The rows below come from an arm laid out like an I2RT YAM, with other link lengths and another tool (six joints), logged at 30 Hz.
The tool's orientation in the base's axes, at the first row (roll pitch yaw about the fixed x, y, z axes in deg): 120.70, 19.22, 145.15
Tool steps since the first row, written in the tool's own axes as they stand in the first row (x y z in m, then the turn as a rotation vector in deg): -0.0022, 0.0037, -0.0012, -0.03, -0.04, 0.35; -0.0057, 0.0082, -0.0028, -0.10, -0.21, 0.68; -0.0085, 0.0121, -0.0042, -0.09, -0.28, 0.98; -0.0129, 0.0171, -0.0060, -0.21, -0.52, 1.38
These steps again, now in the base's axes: 0.0012, 0.0002, 0.0043, 0.24, 0.17, -0.19; 0.0031, 0.0000, 0.0099, 0.49, 0.24, -0.47; 0.0047, -0.0001, 0.0146, 0.67, 0.39, -0.67; 0.0072, -0.0007, 0.0210, 1.00, 0.43, -1.02
